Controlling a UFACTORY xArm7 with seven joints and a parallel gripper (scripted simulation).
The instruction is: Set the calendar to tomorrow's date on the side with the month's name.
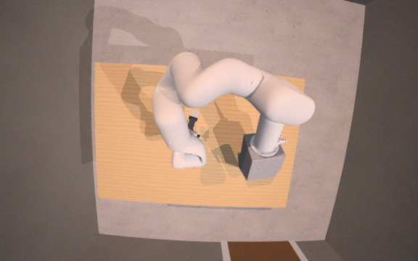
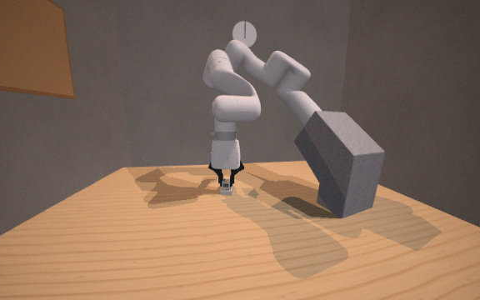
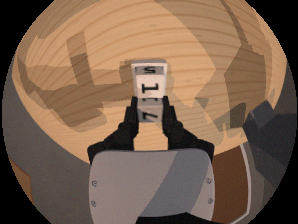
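The white calendar tray lies 4 cm below my hand, 1 cm to the right of it and 1 cm behind it.
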